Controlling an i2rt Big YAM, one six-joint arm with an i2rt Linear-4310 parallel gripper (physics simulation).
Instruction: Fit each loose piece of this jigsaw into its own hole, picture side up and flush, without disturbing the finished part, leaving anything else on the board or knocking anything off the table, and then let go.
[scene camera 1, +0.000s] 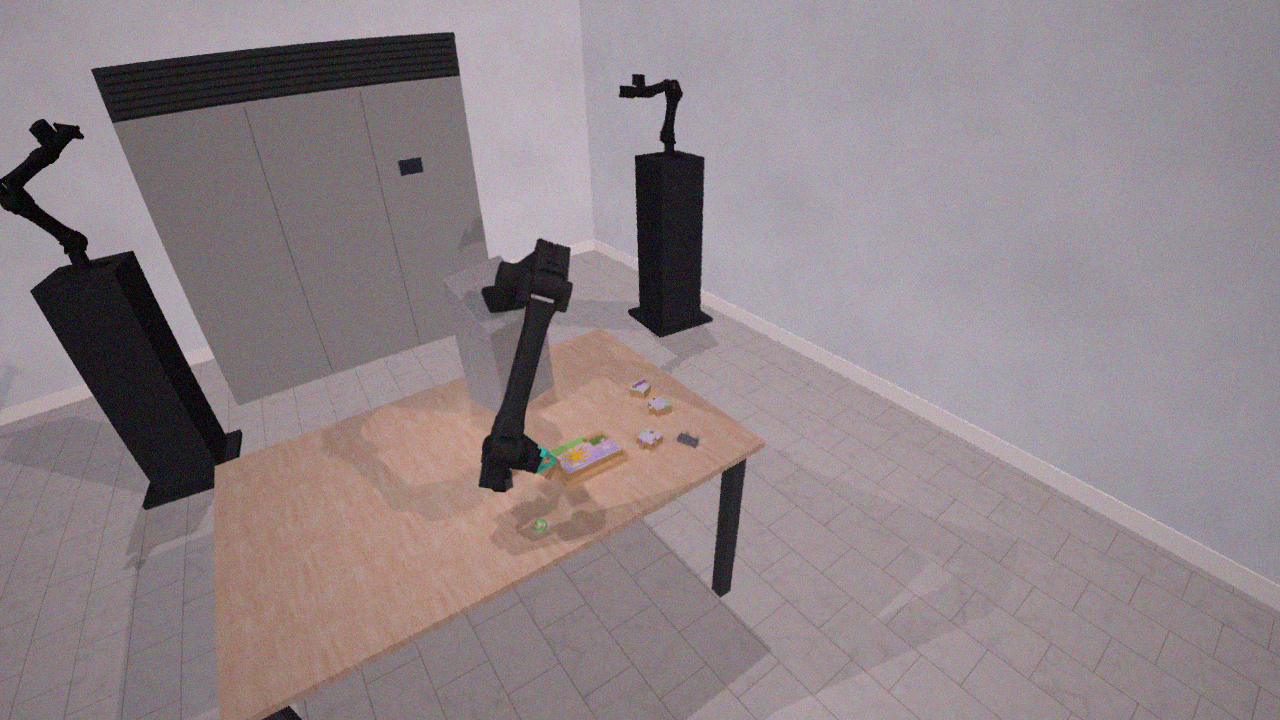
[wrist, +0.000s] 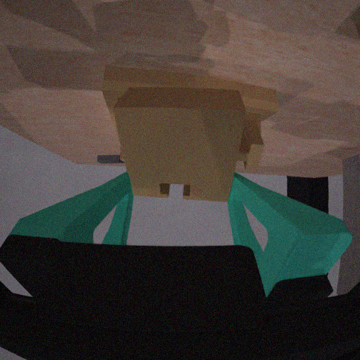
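Note:
My gripper (scene camera 1: 545, 462) (wrist: 179, 179) is shut on a thick wooden jigsaw piece (wrist: 180, 145). Its plain wood side faces the wrist camera, with a tab at its right; its picture does not show. The gripper is tilted low at the left end of the puzzle board (scene camera 1: 594, 474) (wrist: 269, 99), whose wooden edge shows behind the piece in the wrist view. Whether piece and board touch, I cannot tell. The board bears a sun picture and a green part. Three loose pieces (scene camera 1: 640, 388) (scene camera 1: 659, 406) (scene camera 1: 649, 438) lie right of and behind the board.
A small dark block (scene camera 1: 687, 438) (wrist: 109, 159) lies near the table's right end. A small green ring (scene camera 1: 539, 525) lies near the front edge of the wooden table (scene camera 1: 358, 555). The grey pedestal (scene camera 1: 487, 376) stands behind the table, and the arm hides part of the table left of the board.

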